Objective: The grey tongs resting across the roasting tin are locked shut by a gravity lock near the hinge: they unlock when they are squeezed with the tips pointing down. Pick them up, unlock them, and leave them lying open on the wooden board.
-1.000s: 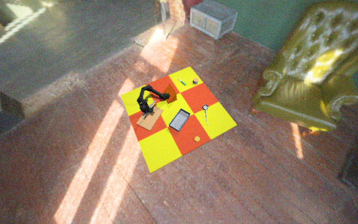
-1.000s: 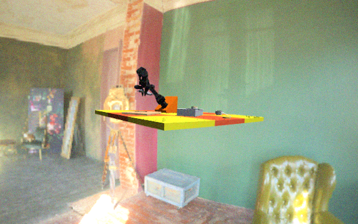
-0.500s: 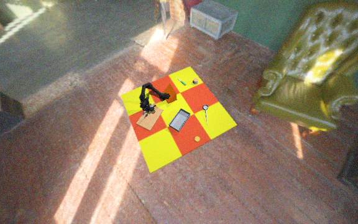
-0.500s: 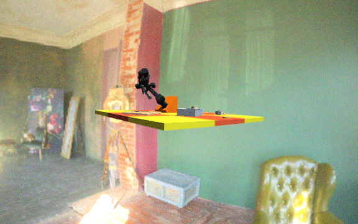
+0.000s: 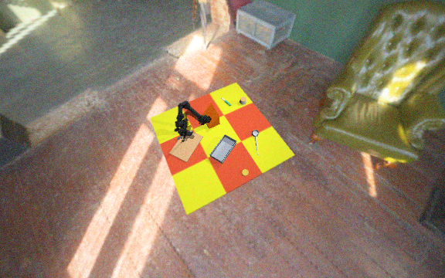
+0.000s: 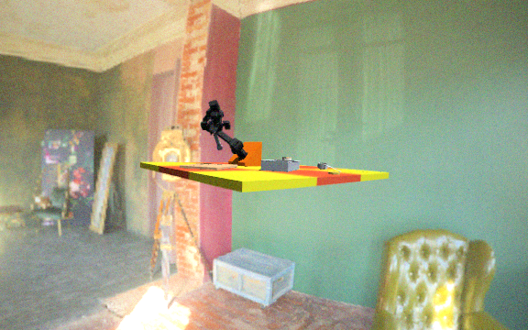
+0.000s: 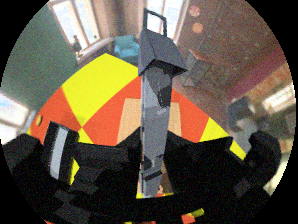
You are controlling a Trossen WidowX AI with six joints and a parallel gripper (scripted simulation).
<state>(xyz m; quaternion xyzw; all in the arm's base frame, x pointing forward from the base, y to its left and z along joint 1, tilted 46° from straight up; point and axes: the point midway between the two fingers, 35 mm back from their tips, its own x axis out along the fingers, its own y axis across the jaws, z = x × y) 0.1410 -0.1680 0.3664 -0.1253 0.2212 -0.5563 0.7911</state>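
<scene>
Now: the wooden board 19 cm below my gripper tip, 3 cm behind it and 1 cm to the left of it. Also, from my gripper tip: roasting tin 33 cm to the left, 27 cm ahead, 17 cm below.
</scene>
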